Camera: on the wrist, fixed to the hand. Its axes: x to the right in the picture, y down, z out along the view.
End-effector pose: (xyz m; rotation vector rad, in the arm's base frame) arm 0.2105 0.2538 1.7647 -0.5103 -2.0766 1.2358
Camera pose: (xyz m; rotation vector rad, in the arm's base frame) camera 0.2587 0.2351 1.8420 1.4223 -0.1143 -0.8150
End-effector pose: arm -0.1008 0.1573 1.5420 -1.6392 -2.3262 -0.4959
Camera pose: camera -0.1663 0.0968 1.5685 2.4843 -1.4331 -0.7689
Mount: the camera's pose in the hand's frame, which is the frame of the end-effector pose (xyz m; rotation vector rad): -0.0195 -0.0769 -0.0485 -0.0906 -0.9101 2.9421
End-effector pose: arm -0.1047 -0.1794 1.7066 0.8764 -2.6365 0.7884
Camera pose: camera -0.0390 -0.1943 1.7707 1.8732 0.8658 -0.0322
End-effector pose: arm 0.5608 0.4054 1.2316 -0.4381 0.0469 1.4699
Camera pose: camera 0.6441 0.3688 1.2125 -0.4369 0.0975 -1.7676
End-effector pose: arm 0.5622 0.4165 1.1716 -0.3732 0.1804 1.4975
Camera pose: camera 0.6424 0.3789 1.1432 -0.5812 0.1555 -1.7431
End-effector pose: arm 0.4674 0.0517 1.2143 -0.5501 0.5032 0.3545
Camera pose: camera 0.4685 -0.0411 1.2202 -0.7488 0.0390 -2.9015
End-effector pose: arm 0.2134 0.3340 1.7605 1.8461 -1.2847 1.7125
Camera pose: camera 0.2441 0.4196 1.7799 0.5317 1.5560 0.0806
